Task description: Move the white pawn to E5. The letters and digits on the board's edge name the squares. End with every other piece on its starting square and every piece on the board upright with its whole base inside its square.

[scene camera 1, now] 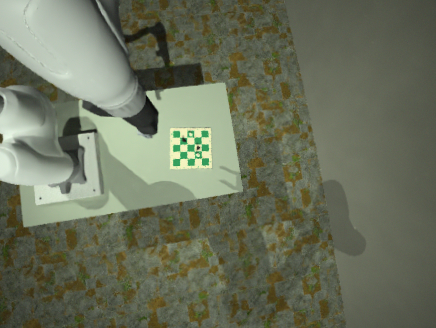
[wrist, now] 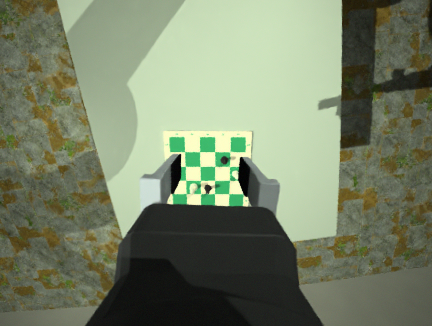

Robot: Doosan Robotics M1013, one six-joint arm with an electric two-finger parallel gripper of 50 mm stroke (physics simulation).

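Seen in the pictures: gripper, fingertip midpoint: (scene camera 1: 149,128) (wrist: 210,167); arm's base, origin of the base link: (scene camera 1: 67,167).
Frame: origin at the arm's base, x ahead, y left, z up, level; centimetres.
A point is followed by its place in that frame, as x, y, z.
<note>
The small green and cream board (scene camera 1: 191,155) {62.2, -0.2, -2.3} (wrist: 207,144) {54.7, 4.5, -2.3} lies flat, its edge letters too small to read. Two white pieces stand on green squares: one (scene camera 1: 190,134) {63.0, 10.5, 0.4} (wrist: 235,174) {62.8, 10.9, -1.2} in an edge row, the other (scene camera 1: 198,155) {66.0, -0.7, -1.1} (wrist: 194,188) {65.5, 0.2, -0.7} farther in. I cannot tell which is the pawn. One black piece (scene camera 1: 184,140) {59.4, 8.1, -1.3} (wrist: 224,160) {58.5, 8.3, 0.6} is on a green square; another black piece (scene camera 1: 198,148) {66.4, 3.0, -1.3} (wrist: 207,188) {66.0, 3.4, -1.2} is on a cream square beside the inner white piece. My gripper (scene camera 1: 148,135) {51.9, 6.1, 29.0} (wrist: 210,167) {51.9, 6.1, 29.0} is open and empty, high above the table. Its body hides the board's near edge in the wrist view.
The board lies on a pale green table top (scene camera 1: 150,172) {39.9, -6.8, -2.9} (wrist: 270,90) {43.1, 20.6, -2.9}. The arm's grey base plate (scene camera 1: 93,175) {12.6, -5.4, 0.0} is at the left in the scene view, and the arm (scene camera 1: 75,60) {56.8, 2.1, 65.1} reaches over the table from the upper left. A mottled floor covering (scene camera 1: 175,285) (wrist: 30,200) surrounds the table.
</note>
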